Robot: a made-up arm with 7 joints. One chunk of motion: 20 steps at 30 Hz.
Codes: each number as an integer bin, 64 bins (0 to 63) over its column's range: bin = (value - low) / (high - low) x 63, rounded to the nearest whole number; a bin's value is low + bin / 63 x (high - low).
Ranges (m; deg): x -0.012..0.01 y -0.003..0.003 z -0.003..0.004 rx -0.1..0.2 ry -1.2..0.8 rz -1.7..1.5
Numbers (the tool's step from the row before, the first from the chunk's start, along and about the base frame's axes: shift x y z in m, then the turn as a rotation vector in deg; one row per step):
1: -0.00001 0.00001 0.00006 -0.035 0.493 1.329
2: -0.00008 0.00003 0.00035 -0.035 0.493 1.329
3: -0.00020 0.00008 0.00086 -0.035 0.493 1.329
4: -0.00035 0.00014 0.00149 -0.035 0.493 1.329
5: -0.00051 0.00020 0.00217 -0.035 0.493 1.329
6: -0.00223 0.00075 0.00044 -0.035 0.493 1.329
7: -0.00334 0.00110 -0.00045 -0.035 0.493 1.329
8: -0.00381 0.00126 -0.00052 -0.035 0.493 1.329
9: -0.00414 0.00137 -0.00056 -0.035 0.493 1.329
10: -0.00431 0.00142 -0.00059 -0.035 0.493 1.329
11: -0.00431 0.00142 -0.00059 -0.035 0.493 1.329
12: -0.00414 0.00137 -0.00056 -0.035 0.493 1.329
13: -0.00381 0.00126 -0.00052 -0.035 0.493 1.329
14: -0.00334 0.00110 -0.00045 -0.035 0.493 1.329
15: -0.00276 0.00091 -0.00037 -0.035 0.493 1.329
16: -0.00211 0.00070 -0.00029 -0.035 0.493 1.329
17: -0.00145 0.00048 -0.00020 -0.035 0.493 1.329
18: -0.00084 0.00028 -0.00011 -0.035 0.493 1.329
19: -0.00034 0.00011 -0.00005 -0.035 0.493 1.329
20: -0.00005 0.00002 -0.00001 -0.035 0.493 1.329
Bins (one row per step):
1: 34 32 28 14 53 60
2: 34 32 30 14 53 60
3: 34 32 35 14 53 60
4: 33 33 40 14 53 60
5: 33 34 47 14 53 60
6: 28 39 31 14 53 60
7: 25 43 23 14 53 60
8: 23 45 22 14 53 60
9: 23 46 22 14 53 60
10: 22 46 22 14 53 60
11: 22 46 22 14 53 60
12: 23 46 22 14 53 60
13: 23 45 22 14 53 60
14: 25 43 23 14 53 60
15: 26 41 24 14 53 60
16: 28 39 24 14 53 60
17: 30 37 25 14 53 60
18: 32 34 26 14 53 60
19: 33 33 27 14 53 60
20: 34 32 27 14 53 60

